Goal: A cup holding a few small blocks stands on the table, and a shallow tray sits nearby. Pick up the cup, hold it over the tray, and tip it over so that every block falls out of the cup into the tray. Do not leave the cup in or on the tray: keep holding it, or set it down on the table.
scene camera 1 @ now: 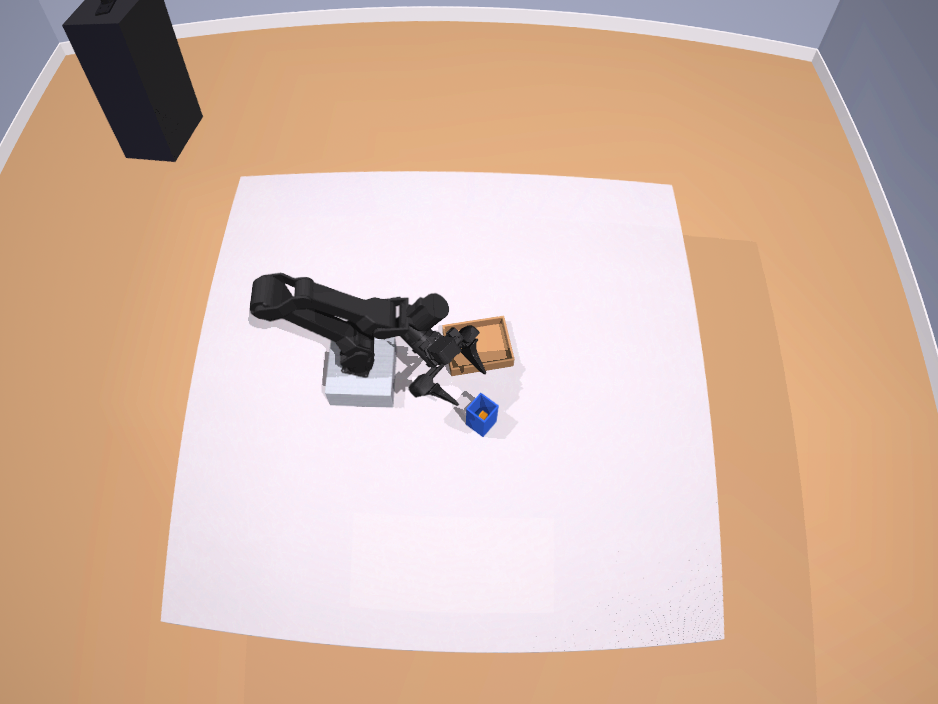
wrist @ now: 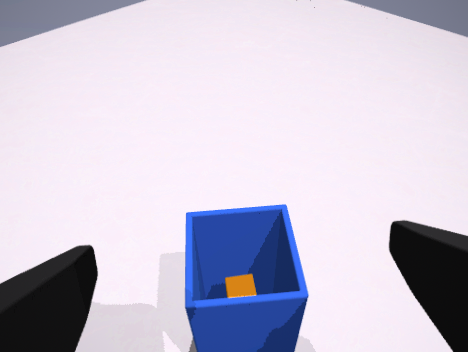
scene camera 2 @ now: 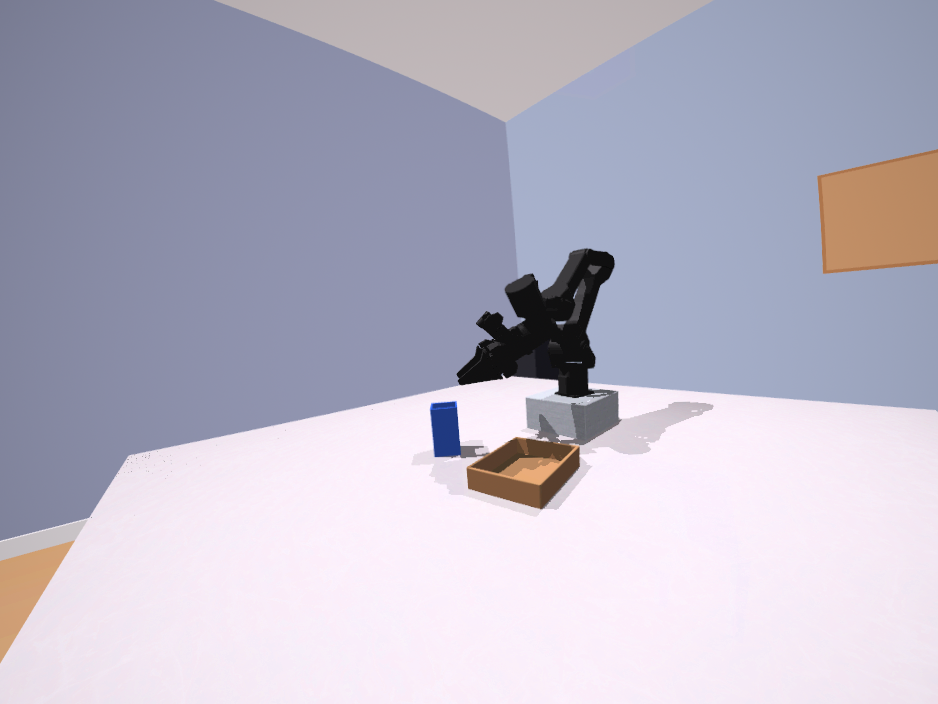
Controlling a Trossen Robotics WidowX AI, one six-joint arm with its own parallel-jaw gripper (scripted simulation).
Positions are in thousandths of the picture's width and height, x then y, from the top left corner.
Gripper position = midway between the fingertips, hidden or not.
Labels:
gripper: scene camera 1 504, 553; wrist 527, 703; scene camera 2 489, 539
tall blue square cup: scene camera 1 513, 573; wrist 469, 695; scene camera 2 474, 593

